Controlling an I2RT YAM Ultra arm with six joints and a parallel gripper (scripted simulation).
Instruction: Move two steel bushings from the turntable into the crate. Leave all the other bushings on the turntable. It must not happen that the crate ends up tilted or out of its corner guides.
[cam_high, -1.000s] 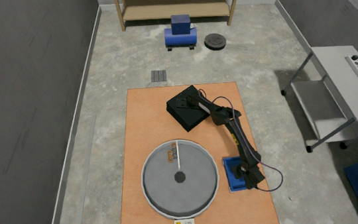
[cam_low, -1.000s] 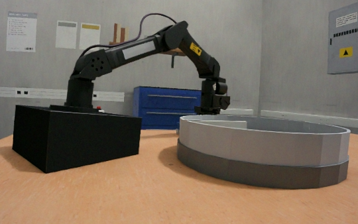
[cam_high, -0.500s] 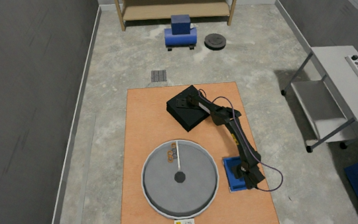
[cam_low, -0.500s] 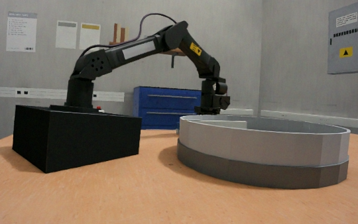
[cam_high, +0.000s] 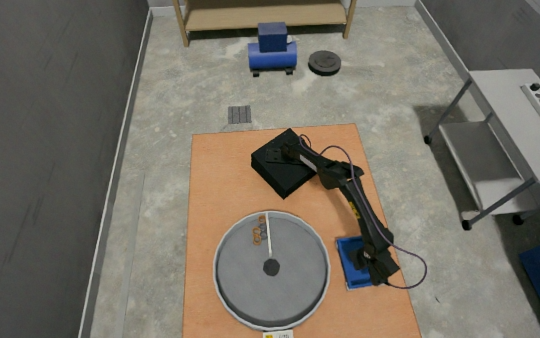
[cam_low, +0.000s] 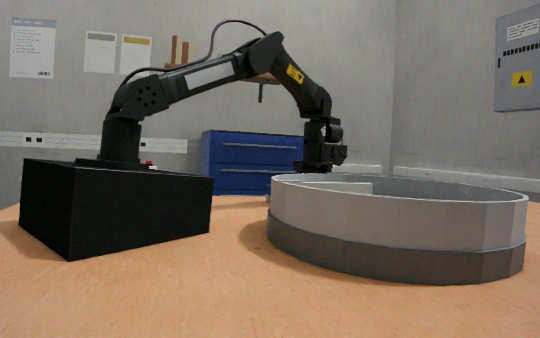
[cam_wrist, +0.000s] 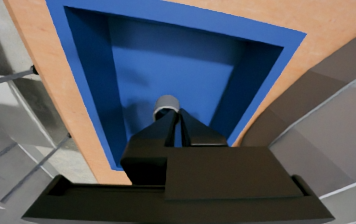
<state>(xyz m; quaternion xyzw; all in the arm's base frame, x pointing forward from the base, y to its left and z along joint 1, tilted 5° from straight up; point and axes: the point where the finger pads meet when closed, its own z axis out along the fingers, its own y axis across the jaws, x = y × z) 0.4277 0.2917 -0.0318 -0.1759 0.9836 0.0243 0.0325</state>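
Now: hand 1 cm to the right of the blue crate, 1 cm past it and 1 cm above it. Also, from my hand: grey turntable (33 cm to the right, 4 cm ahead, 2 cm above).
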